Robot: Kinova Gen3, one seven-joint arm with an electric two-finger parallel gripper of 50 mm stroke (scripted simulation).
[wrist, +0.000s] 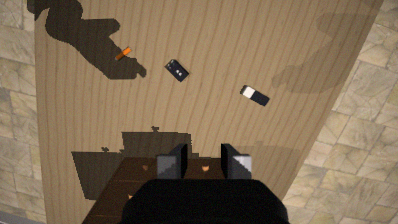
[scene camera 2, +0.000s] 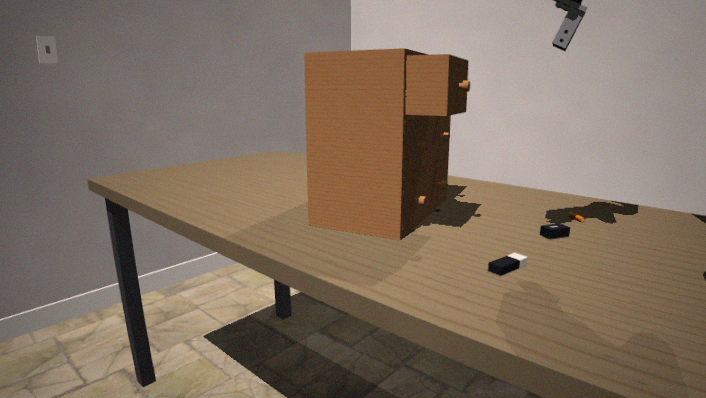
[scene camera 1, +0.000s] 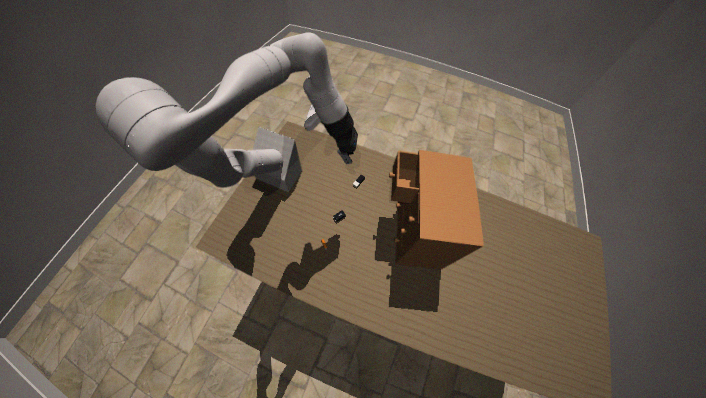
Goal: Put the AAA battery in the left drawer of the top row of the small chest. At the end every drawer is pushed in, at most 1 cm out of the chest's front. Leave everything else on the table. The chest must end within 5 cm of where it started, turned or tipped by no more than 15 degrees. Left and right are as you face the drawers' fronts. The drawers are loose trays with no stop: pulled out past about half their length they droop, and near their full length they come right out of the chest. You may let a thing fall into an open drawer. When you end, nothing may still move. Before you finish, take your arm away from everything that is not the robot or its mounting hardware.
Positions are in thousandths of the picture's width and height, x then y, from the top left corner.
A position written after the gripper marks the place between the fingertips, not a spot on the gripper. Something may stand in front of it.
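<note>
The gripper (scene camera 1: 495, 398) is visible, and the wrist view catches the same gripper (wrist: 514, 694). The scene also has a small chest (scene camera 2: 504, 253), with a further sight of the chest (scene camera 1: 638, 574), and a drawer (scene camera 2: 615, 215).
</note>
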